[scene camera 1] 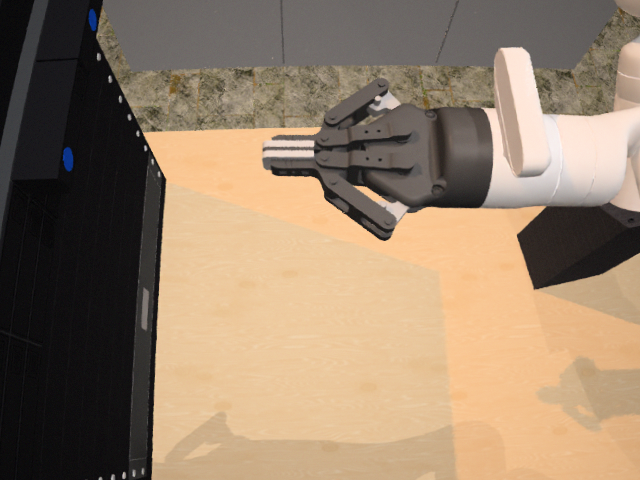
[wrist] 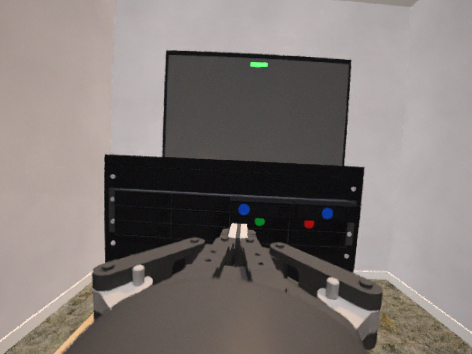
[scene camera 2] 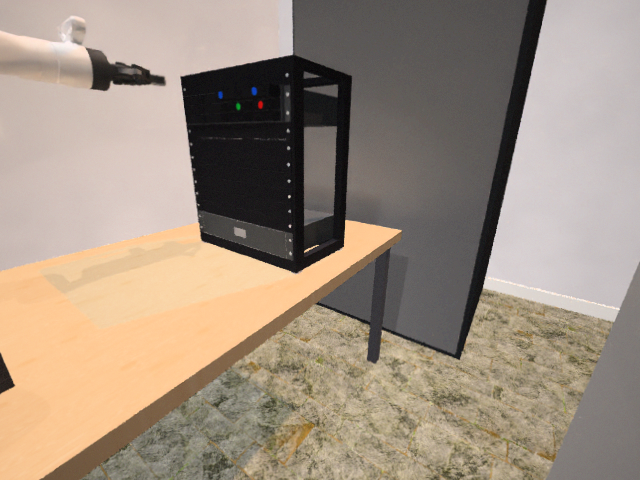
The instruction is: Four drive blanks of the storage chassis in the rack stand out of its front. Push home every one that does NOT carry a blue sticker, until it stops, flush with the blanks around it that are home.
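Where they show: gripper, between the fingertips: point(scene camera 1: 262, 155) point(wrist: 238, 234) point(scene camera 2: 164, 81); arm's base, origin of its link: point(scene camera 1: 637, 196).
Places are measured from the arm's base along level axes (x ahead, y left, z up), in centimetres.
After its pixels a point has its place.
The rack point(scene camera 1: 157, 217) {y -1.3, x 69.3, z -20.2 cm} point(scene camera 2: 297, 170) {y -10.4, x 71.3, z 6.2 cm} point(wrist: 230, 177) {y 15.0, x 68.2, z 30.9 cm} holds the black storage chassis near its top. Two blanks with blue stickers, the left one point(scene camera 1: 38, 118) {y 9.1, x 66.0, z 27.4 cm} point(scene camera 2: 220, 95) {y 11.9, x 63.4, z 25.9 cm} point(wrist: 243, 209) {y 12.0, x 63.4, z 26.1 cm} and the right one point(scene camera 1: 64, 31) {y 0.5, x 65.9, z 27.4 cm} point(scene camera 2: 253, 91) {y -1.6, x 64.3, z 26.0 cm} point(wrist: 327, 213) {y -1.9, x 64.3, z 26.1 cm}, stand out of its front. Below them are the green-stickered blank point(scene camera 2: 238, 106) {y 8.9, x 67.1, z 23.2 cm} point(wrist: 259, 221) {y 9.1, x 67.1, z 23.2 cm} and the red-stickered blank point(scene camera 2: 260, 104) {y -0.1, x 67.7, z 23.3 cm} point(wrist: 309, 224) {y -0.2, x 67.7, z 23.0 cm}. In the wrist view the upper blanks cover the tops of these stickers; both lower blanks look set back, but exact flushness is unclear. My gripper point(scene camera 1: 263, 149) {y 11.8, x 48.1, z 27.4 cm} point(scene camera 2: 164, 80) {y 11.8, x 48.1, z 27.4 cm} point(wrist: 238, 234) {y 11.8, x 48.1, z 27.4 cm} is shut and empty, apart from the rack front.
The wooden table point(scene camera 1: 310, 330) {y 14.9, x 43.5, z -25.9 cm} point(scene camera 2: 170, 330) {y -8.2, x 32.1, z -25.9 cm} carries the rack. A black block point(scene camera 1: 573, 248) {y 4.6, x 5.7, z -9.3 cm} stands on it below the arm. A tall grey cabinet point(scene camera 2: 408, 155) point(wrist: 255, 110) stands behind the rack. Plain blanks point(wrist: 145, 210) {y 30.4, x 65.6, z 24.0 cm} fill the chassis's left part.
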